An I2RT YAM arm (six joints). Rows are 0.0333 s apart.
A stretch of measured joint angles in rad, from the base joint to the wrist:
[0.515 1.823 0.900 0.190 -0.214 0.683]
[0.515 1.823 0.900 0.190 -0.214 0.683]
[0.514 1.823 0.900 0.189 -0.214 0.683]
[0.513 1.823 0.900 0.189 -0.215 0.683]
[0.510 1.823 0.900 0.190 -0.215 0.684]
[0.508 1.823 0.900 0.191 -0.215 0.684]
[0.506 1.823 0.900 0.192 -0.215 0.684]
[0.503 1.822 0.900 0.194 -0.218 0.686]
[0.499 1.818 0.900 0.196 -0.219 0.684]
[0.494 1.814 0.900 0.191 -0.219 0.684]
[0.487 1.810 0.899 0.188 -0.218 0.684]
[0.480 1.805 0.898 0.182 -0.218 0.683]
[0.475 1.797 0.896 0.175 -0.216 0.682]
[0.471 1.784 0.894 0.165 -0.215 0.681]
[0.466 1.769 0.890 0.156 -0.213 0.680]
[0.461 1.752 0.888 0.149 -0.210 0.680]
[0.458 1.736 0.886 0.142 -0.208 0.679]
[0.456 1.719 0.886 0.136 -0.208 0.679]
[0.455 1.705 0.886 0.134 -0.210 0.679]
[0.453 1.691 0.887 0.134 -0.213 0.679]
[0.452 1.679 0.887 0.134 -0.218 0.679]
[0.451 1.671 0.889 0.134 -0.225 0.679]
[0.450 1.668 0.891 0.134 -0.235 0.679]
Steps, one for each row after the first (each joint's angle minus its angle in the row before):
[0.000 0.000 0.000 0.000 0.000 0.000]
[-0.001 0.000 0.000 -0.001 0.000 0.000]
[-0.001 0.000 0.000 0.000 -0.001 0.000]
[-0.003 0.000 0.000 0.001 0.000 0.001]
[-0.002 0.000 0.000 0.001 0.000 0.000]
[-0.002 0.000 0.000 0.001 0.000 0.000]
[-0.003 -0.001 0.000 0.002 -0.003 0.002]
[-0.004 -0.004 0.000 0.002 -0.001 -0.002]
[-0.005 -0.004 0.000 -0.005 0.000 0.000]
[-0.007 -0.004 -0.001 -0.003 0.001 0.000]
[-0.007 -0.005 -0.001 -0.006 0.000 -0.001]
[-0.005 -0.008 -0.002 -0.007 0.002 -0.001]
[-0.004 -0.013 -0.002 -0.010 0.001 -0.001]
[-0.005 -0.015 -0.004 -0.009 0.002 -0.001]
[-0.005 -0.017 -0.002 -0.007 0.003 0.000]
[-0.003 -0.016 -0.002 -0.007 0.002 -0.001]
[-0.002 -0.017 0.000 -0.006 0.000 0.000]
[-0.001 -0.014 0.000 -0.002 -0.002 0.000]
[-0.002 -0.014 0.001 0.000 -0.003 0.000]
[-0.001 -0.012 0.000 0.000 -0.005 0.000]
[-0.001 -0.008 0.002 0.000 -0.007 0.000]
[-0.001 -0.003 0.002 0.000 -0.010 0.000]

